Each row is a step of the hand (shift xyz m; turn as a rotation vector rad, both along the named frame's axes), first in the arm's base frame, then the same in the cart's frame.
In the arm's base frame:
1: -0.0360 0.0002 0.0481 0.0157 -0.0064 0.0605
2: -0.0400 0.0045 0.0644 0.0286 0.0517 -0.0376
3: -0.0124 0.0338 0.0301 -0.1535 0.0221 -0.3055
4: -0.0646 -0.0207 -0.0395 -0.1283 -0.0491 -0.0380
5: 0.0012 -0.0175 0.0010 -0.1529 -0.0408 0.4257
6: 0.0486 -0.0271 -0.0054 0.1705 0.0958 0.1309
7: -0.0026 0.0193 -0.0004 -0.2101 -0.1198 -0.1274
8: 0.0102 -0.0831 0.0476 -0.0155 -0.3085 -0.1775
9: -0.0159 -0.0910 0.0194 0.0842 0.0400 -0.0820
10: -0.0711 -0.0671 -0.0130 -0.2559 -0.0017 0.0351
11: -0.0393 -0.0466 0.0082 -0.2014 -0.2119 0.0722
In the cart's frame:
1: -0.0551 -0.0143 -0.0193 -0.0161 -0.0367 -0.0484
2: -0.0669 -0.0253 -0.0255 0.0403 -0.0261 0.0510
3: -0.0278 -0.0369 0.0081 0.0175 0.2214 0.2609
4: -0.0350 0.0627 0.0316 -0.0892 0.1067 0.0313
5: 0.0016 0.0115 -0.0132 -0.3413 -0.1600 -0.2533
6: 0.0464 0.0038 -0.0309 0.0767 -0.2105 -0.0720
7: -0.0032 -0.0126 0.0145 -0.1112 0.2409 0.0657
8: -0.0097 0.0278 -0.0917 0.0937 0.3301 -0.0956
9: -0.0178 0.0599 -0.0707 0.1112 -0.0133 0.0537
10: -0.0510 0.0830 -0.0156 -0.2389 0.0793 0.0580
11: -0.0352 0.0437 -0.0251 -0.1972 0.1871 -0.1296

